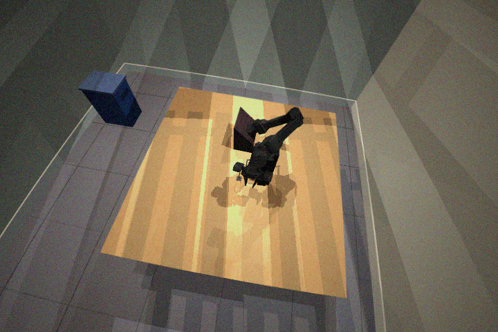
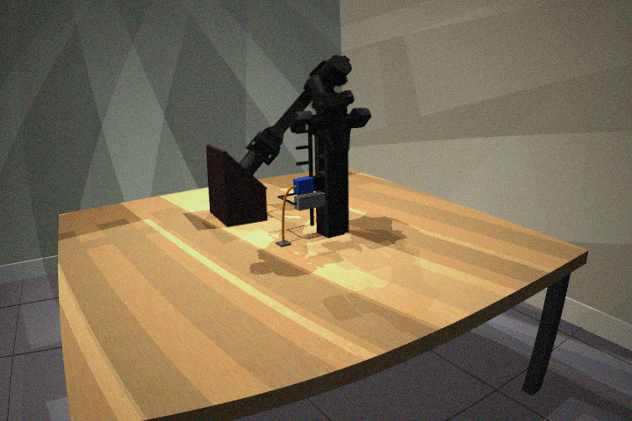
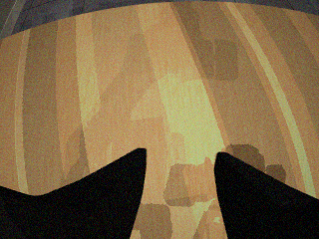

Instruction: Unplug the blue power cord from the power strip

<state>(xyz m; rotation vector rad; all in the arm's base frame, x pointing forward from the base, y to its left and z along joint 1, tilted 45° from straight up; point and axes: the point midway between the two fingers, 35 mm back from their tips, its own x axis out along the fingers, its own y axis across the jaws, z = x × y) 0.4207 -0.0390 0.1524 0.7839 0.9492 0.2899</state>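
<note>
Now: the blue plug 17 cm behind my gripper tip and 10 cm below it.
</note>
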